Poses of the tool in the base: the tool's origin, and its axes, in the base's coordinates. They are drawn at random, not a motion.
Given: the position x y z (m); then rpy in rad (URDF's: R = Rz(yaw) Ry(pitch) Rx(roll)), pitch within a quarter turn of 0, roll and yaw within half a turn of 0.
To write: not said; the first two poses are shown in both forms.
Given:
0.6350 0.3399 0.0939 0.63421 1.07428 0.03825
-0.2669 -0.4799 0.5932 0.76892 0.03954 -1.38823
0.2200 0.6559 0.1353 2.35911 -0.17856 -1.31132
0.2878 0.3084 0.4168 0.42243 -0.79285 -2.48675
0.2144 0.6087 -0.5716 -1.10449 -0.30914 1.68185
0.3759 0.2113 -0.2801 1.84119 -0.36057 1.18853
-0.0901 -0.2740 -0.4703 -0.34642 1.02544 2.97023
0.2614 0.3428 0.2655 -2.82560 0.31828 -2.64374
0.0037 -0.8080 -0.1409 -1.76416 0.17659 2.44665
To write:
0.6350 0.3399 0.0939 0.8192 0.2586 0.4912 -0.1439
-0.2669 -0.4799 0.5932 0.7076 0.2999 -0.2258 -0.5986
0.2200 0.6559 0.1353 0.3513 0.7091 -0.5883 -0.1662
0.2878 0.3084 0.4168 0.3667 -0.2953 -0.3045 -0.8280
0.2144 0.6087 -0.5716 0.6211 -0.2479 -0.4737 0.5731
0.3759 0.2113 -0.2801 0.4135 0.7096 0.3485 0.4517
-0.0901 -0.2740 -0.4703 0.0108 0.4943 0.1083 -0.8625
0.2614 0.3428 0.2655 0.1899 -0.2161 0.9512 -0.1120
0.0037 -0.8080 -0.1409 0.1516 -0.3146 -0.7040 0.6184

